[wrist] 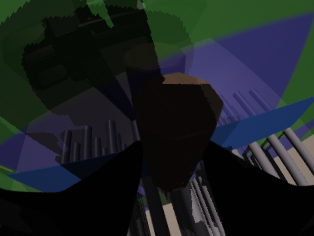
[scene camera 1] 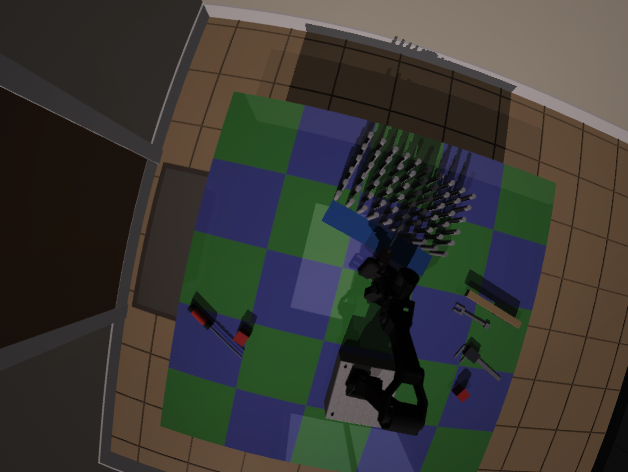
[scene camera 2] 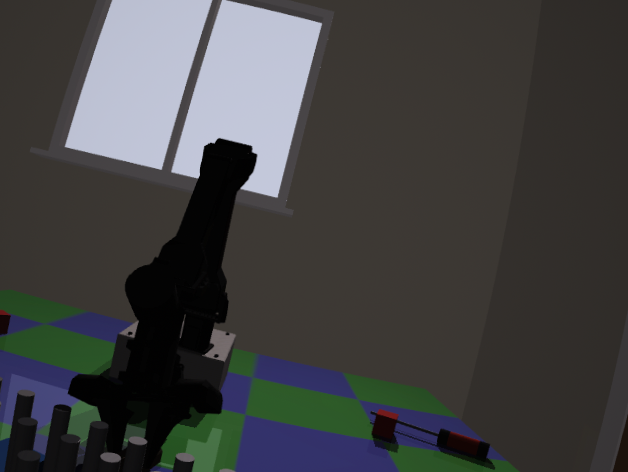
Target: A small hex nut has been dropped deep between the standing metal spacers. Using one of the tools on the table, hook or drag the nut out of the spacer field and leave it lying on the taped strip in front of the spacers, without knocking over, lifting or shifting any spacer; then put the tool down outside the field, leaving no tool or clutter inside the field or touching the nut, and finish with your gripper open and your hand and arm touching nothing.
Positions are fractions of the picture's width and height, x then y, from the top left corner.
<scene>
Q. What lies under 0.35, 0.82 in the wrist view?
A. My gripper.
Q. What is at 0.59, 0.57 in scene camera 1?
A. My gripper.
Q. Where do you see a blue taped strip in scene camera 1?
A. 0.54, 0.46
</scene>
